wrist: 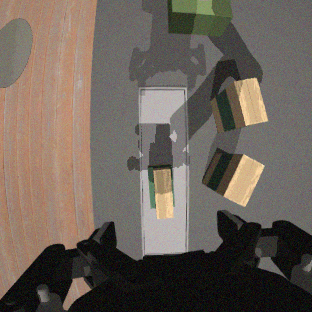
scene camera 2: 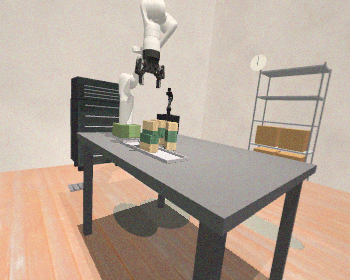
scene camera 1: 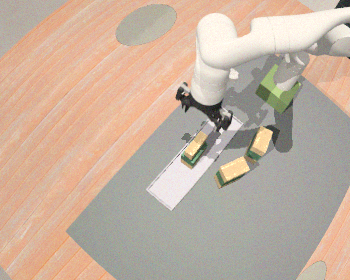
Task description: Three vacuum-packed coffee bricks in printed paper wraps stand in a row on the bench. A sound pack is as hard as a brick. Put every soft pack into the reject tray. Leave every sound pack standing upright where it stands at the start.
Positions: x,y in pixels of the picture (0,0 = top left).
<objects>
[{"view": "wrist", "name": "gripper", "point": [166,227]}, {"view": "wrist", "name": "coffee pack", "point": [232,175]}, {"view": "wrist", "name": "coffee pack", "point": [160,181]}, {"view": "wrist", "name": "coffee pack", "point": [240,104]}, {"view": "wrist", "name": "white reject tray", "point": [162,111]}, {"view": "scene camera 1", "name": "gripper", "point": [201,119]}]
</objects>
